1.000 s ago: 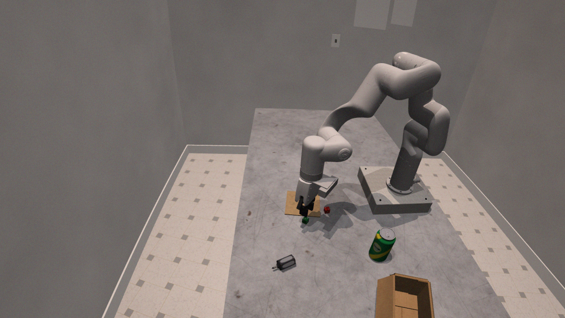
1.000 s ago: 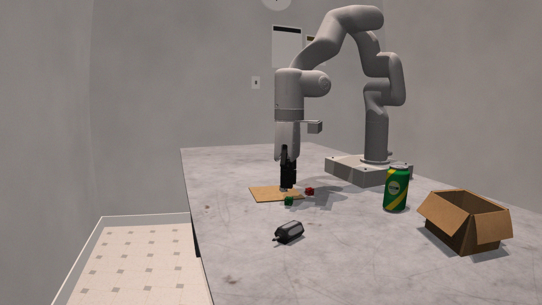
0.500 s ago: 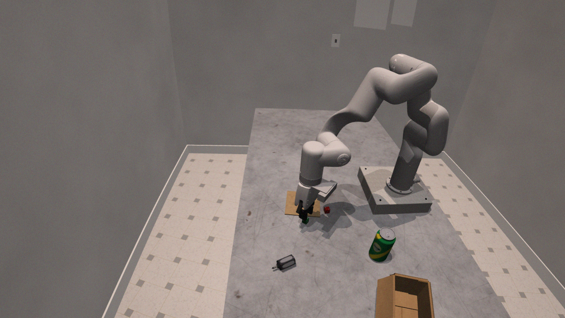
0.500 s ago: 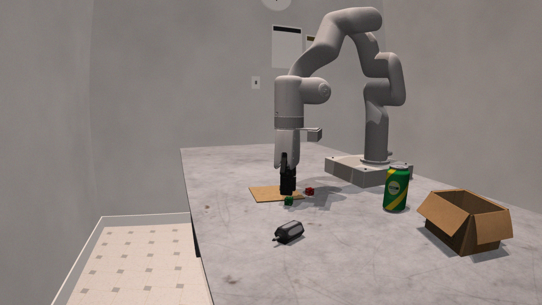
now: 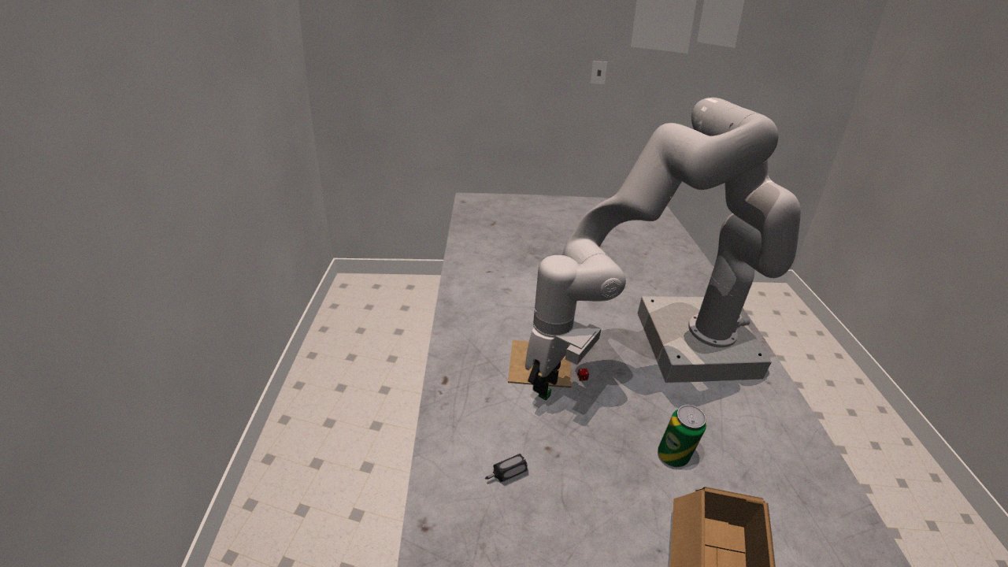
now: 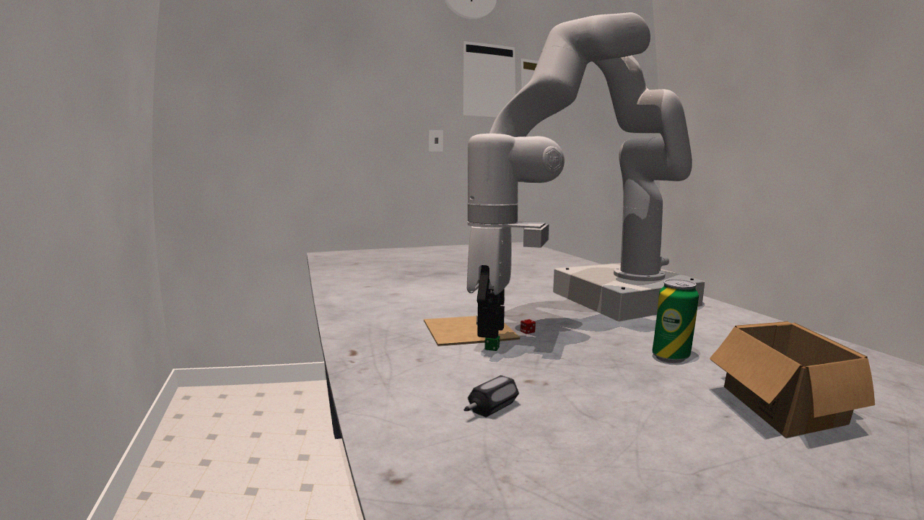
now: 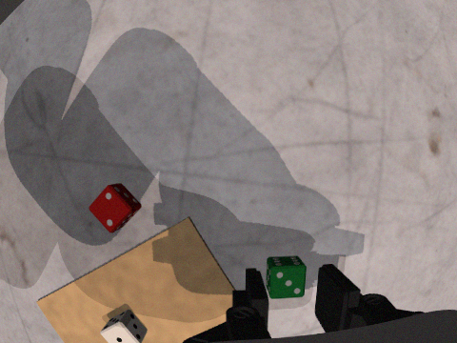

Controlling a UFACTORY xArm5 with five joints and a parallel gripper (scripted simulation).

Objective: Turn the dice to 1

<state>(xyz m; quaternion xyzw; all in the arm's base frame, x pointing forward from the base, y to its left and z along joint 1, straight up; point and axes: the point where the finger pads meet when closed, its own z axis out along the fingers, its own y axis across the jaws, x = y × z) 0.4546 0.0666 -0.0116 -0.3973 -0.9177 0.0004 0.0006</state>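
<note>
Right now the green die is 4 cm below my hand. Round my hand: tan mat 10 cm to the right, 4 cm below, 2 cm behind; then red die 10 cm behind, 4 cm below, 3 cm to the right; then white die 9 cm to the right, 5 cm behind, 3 cm below.
</note>
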